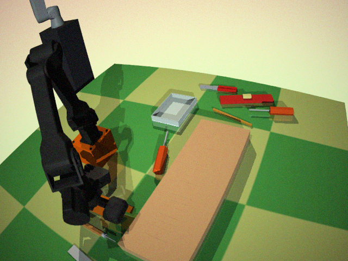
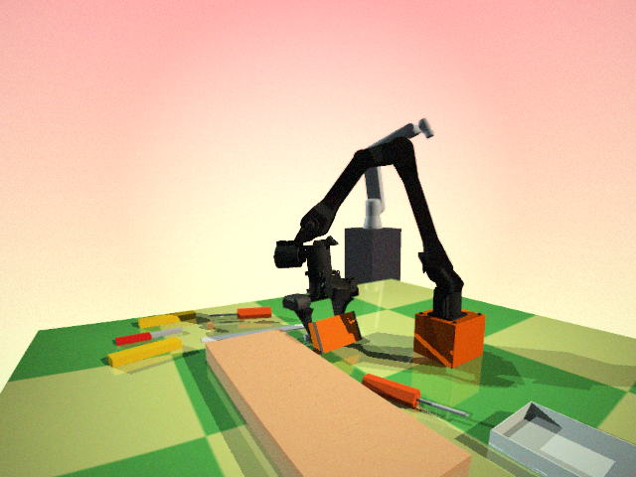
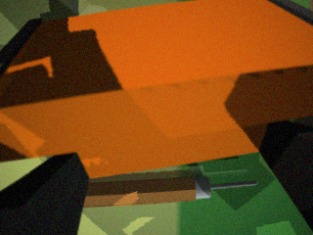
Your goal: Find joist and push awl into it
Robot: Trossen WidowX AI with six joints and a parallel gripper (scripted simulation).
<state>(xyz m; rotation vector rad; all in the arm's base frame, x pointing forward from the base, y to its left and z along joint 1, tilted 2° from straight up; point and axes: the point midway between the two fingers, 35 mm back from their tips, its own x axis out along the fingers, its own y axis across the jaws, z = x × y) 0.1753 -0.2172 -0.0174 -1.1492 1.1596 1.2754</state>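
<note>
Right now my gripper tip is 10 mm short of the awl, 50 mm to the left of it and 30 mm above it. Also, from my gripper tip: orange stud finder 10 mm ahead, 10 mm to the left; grey card 90 mm ahead, 160 mm to the right, 30 mm below; grey tray 10 mm behind, 520 mm to the left, 20 mm below.
</note>
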